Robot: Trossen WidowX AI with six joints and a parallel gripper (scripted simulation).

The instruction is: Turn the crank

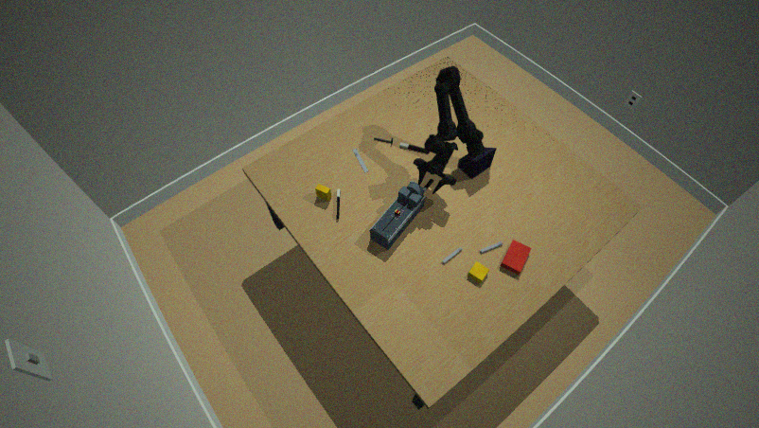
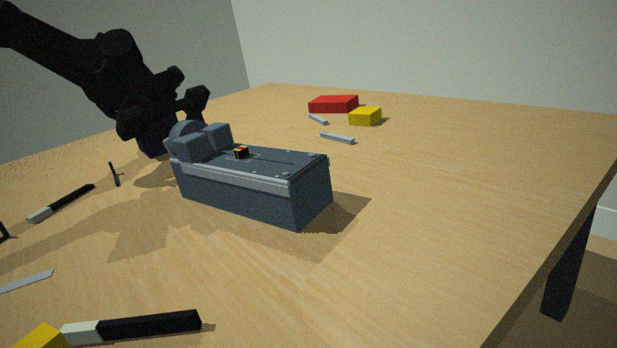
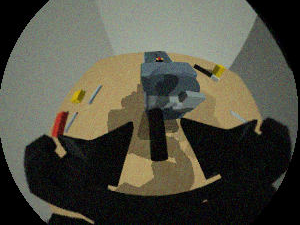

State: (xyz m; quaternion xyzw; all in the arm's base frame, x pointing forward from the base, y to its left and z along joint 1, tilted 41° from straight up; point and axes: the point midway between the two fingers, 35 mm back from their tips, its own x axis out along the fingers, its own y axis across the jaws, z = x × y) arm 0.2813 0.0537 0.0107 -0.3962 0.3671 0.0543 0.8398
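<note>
The dark crank handle is 20 mm behind my gripper tip, 20 mm above it and 10 mm to the right of it. Also, from my gripper tip: red pointer (160 mm ahead, 40 mm to the left, 10 mm above); red block (420 mm to the left, 160 mm behind, 60 mm below); grey bar (330 mm to the right, 130 mm ahead, 70 mm below).
</note>
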